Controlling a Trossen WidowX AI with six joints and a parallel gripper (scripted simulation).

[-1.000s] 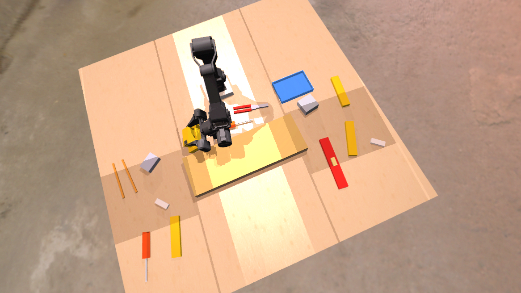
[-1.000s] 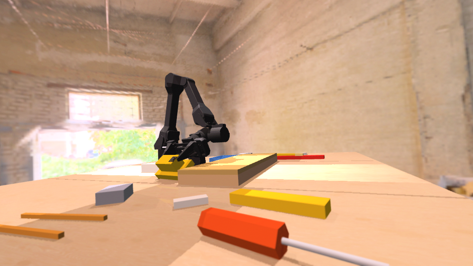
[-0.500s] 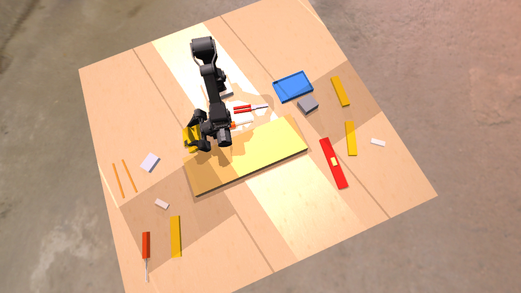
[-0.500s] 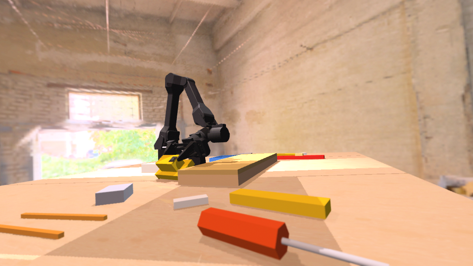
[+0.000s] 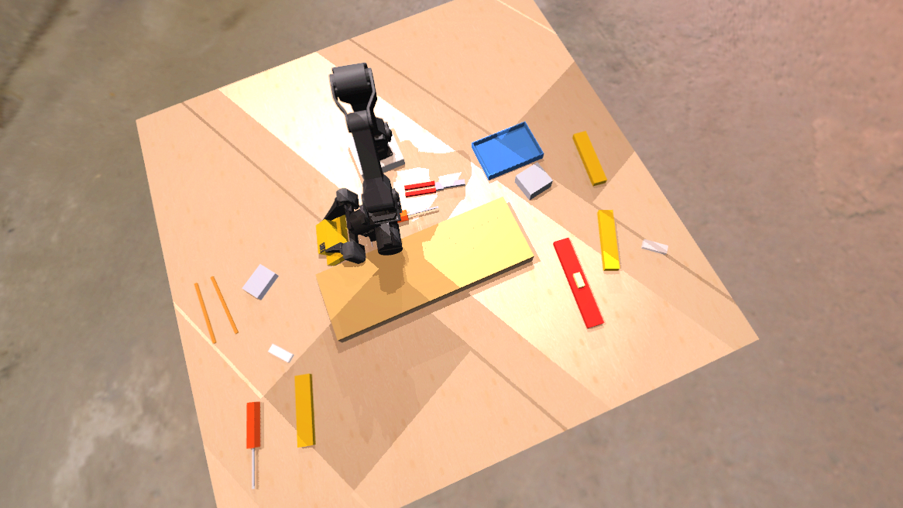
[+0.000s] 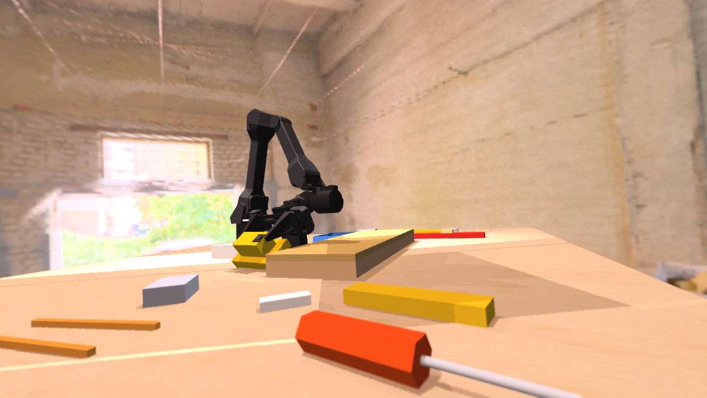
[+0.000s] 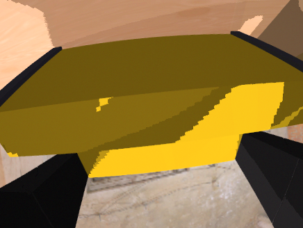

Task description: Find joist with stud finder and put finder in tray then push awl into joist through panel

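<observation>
My gripper tip is now 10 mm short of the stud finder and 10 mm above it. Round my gripper tip: red level 360 mm ahead, 530 mm to the left, 50 mm below; then awl 110 mm to the left, 60 mm below; then blue tray 50 mm behind, 540 mm to the left, 50 mm below.
</observation>
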